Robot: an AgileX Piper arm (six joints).
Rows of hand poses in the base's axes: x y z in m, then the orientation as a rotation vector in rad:
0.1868 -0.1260 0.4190 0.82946 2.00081 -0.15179
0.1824 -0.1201 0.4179 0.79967 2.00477 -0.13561
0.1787 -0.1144 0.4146 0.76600 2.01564 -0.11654
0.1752 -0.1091 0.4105 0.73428 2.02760 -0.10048
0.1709 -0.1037 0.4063 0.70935 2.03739 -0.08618
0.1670 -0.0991 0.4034 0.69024 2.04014 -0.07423
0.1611 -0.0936 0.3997 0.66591 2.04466 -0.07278
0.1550 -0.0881 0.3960 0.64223 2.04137 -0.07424
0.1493 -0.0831 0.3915 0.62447 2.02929 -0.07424
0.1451 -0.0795 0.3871 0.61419 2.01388 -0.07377
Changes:
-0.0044 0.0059 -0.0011 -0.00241 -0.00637 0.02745
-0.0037 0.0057 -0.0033 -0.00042 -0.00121 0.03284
-0.0035 0.0053 -0.0041 -0.00109 0.00138 0.03059
-0.0043 0.0054 -0.0042 0.00045 0.00126 0.02476
-0.0039 0.0046 -0.0029 0.00002 -0.00356 0.01836
-0.0059 0.0055 -0.0037 -0.00899 0.00003 0.01827
-0.0061 0.0055 -0.0037 -0.01225 -0.00635 0.01514
-0.0057 0.0050 -0.0045 -0.01036 -0.01402 0.00996
-0.0042 0.0036 -0.0044 -0.00732 -0.01618 0.00437

